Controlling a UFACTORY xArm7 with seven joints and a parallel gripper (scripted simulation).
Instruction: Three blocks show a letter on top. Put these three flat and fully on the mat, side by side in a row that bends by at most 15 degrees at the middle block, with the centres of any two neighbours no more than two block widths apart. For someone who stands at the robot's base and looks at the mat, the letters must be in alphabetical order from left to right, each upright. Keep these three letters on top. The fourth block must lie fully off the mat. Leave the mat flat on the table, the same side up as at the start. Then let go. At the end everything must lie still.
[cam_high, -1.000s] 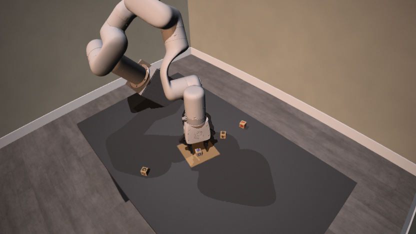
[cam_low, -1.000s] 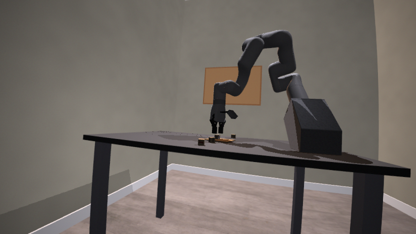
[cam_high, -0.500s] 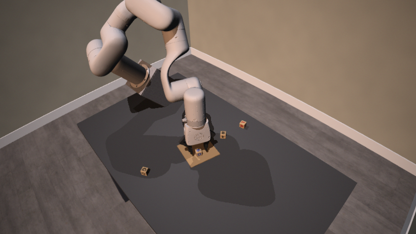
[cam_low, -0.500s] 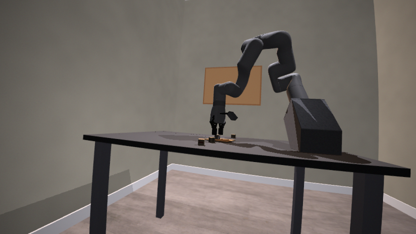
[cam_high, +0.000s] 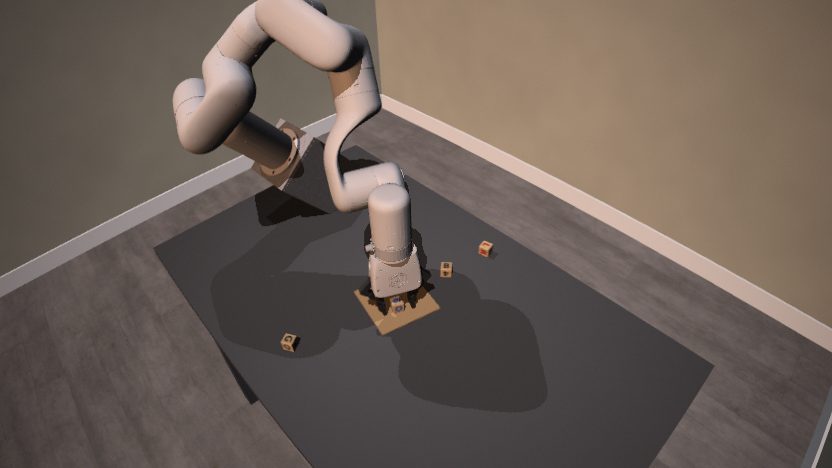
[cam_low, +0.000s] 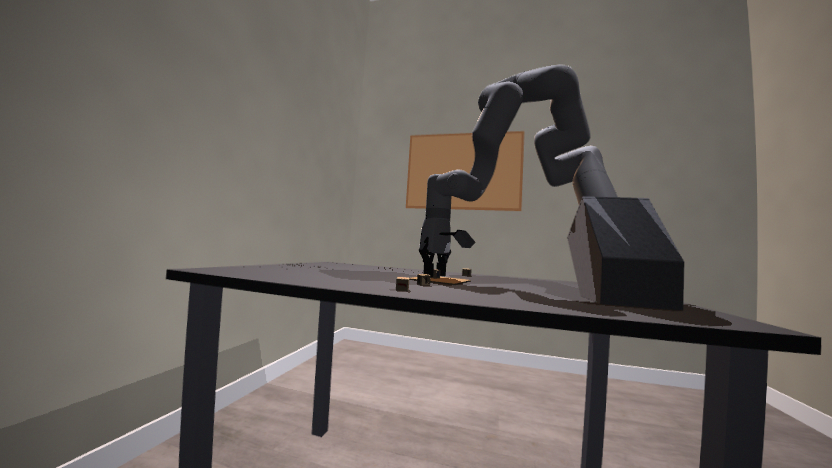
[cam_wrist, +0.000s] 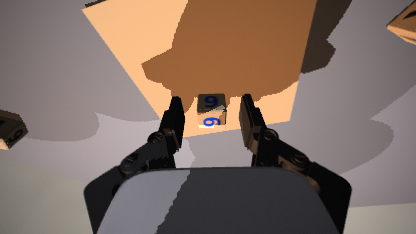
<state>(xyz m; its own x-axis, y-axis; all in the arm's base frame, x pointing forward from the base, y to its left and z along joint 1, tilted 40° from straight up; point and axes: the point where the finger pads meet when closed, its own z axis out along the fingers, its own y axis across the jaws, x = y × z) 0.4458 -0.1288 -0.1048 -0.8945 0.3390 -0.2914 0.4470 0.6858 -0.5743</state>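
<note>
Right now the tan mat is 20 mm behind my hand, 10 mm to the left of it and 20 mm below it.
</note>
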